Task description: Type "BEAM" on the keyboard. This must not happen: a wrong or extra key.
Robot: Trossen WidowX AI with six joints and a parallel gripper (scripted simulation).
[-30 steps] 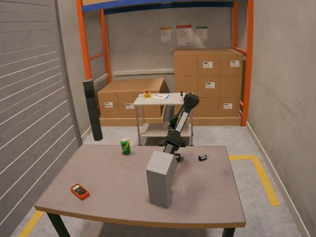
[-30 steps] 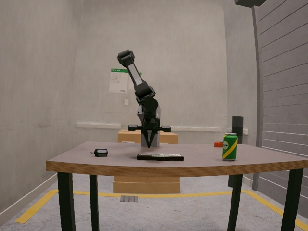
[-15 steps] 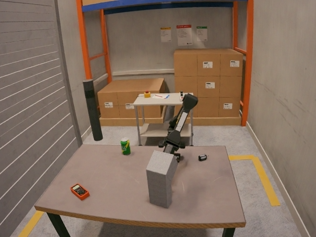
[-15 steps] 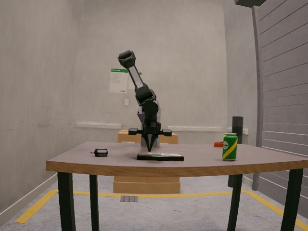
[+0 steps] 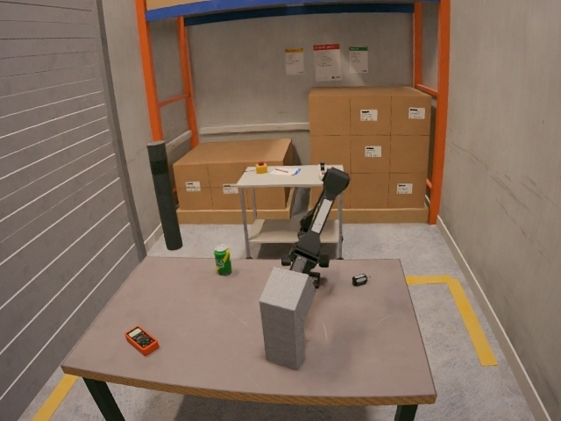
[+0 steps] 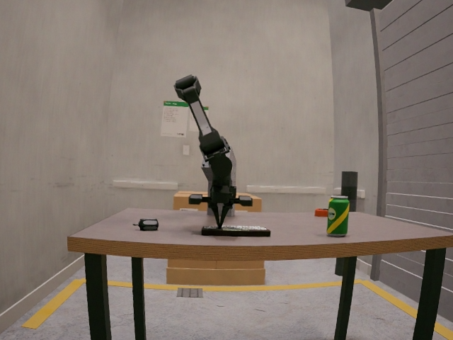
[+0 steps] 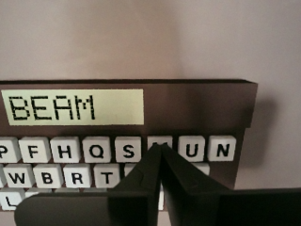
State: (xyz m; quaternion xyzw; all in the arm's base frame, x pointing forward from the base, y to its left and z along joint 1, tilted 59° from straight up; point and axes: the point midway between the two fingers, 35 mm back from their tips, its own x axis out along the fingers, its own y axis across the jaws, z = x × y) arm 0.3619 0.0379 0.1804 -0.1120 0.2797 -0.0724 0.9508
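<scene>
Now: the key 20 mm behind my hand and 30 mm below it. The rest, counted from my hand: orange multimeter (380 mm behind, 570 mm to the left, 30 mm below); small black device (30 mm behind, 230 mm to the right, 30 mm below); can (80 mm ahead, 350 mm to the left, 10 mm above).
</scene>
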